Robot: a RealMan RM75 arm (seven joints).
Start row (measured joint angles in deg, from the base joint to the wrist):
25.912, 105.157, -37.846, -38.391, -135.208, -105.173, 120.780
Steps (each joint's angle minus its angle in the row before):
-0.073, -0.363, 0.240, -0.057, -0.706, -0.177, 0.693
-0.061, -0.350, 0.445, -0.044, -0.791, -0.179, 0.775
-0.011, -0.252, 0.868, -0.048, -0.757, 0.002, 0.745
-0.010, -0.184, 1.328, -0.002, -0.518, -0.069, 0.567
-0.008, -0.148, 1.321, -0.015, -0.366, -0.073, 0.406
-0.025, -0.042, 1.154, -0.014, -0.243, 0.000, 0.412
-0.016, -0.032, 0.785, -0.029, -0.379, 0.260, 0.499
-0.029, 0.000, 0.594, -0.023, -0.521, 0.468, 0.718
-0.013, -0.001, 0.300, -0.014, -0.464, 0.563, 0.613
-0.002, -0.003, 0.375, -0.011, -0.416, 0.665, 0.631
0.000, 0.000, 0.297, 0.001, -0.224, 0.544, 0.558
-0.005, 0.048, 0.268, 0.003, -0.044, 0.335, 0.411
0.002, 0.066, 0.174, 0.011, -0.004, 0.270, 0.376
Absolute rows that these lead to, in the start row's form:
25.839, 104.794, -37.606, -38.448, -135.914, -105.350, 121.473
25.778, 104.444, -37.161, -38.492, -136.705, -105.529, 122.248
25.767, 104.192, -36.293, -38.540, -137.462, -105.527, 122.993
25.757, 104.008, -34.965, -38.542, -137.980, -105.596, 123.560
25.749, 103.860, -33.644, -38.557, -138.346, -105.669, 123.966
25.724, 103.818, -32.490, -38.571, -138.589, -105.669, 124.378
25.708, 103.786, -31.705, -38.600, -138.968, -105.409, 124.877
25.679, 103.786, -31.111, -38.623, -139.489, -104.941, 125.595
25.666, 103.785, -30.811, -38.637, -139.953, -104.378, 126.208
25.664, 103.782, -30.436, -38.648, -140.369, -103.713, 126.839
25.664, 103.782, -30.139, -38.647, -140.593, -103.169, 127.397
25.659, 103.830, -29.871, -38.644, -140.637, -102.834, 127.808
25.661, 103.896, -29.697, -38.633, -140.641, -102.564, 128.184

